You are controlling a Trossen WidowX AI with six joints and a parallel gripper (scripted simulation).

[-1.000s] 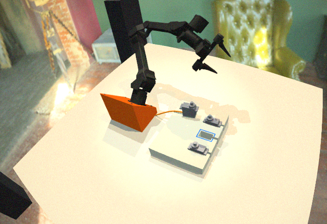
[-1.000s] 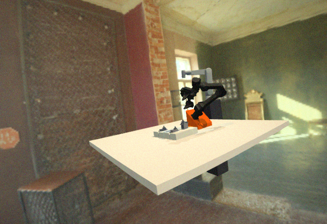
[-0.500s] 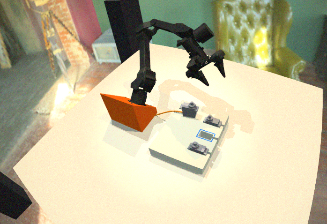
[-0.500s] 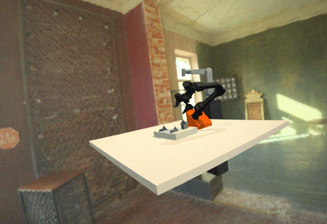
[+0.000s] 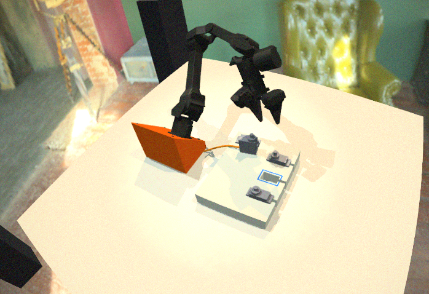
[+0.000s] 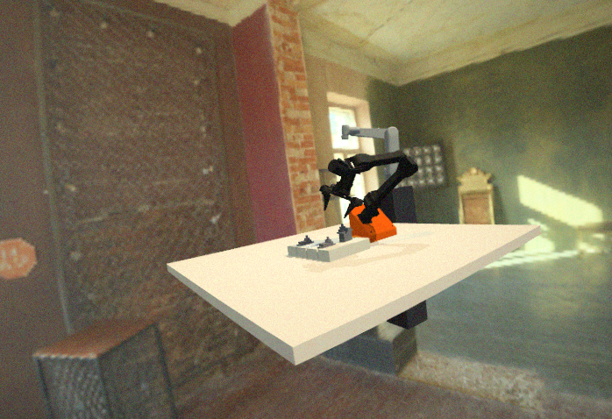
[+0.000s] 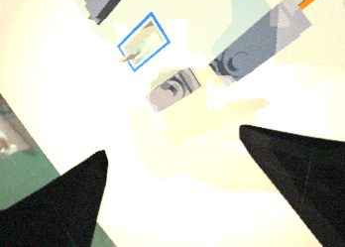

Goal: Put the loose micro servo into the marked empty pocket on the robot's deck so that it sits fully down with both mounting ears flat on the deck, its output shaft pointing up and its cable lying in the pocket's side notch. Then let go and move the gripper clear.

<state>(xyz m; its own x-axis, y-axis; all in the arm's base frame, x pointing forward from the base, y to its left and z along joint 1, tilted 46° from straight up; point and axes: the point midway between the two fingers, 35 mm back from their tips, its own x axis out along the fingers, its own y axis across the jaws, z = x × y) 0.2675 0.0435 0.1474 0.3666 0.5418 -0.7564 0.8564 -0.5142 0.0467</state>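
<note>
Right now the pale deck is 150 mm below my gripper tip, 110 mm to the right of it and 50 mm behind it.
</note>
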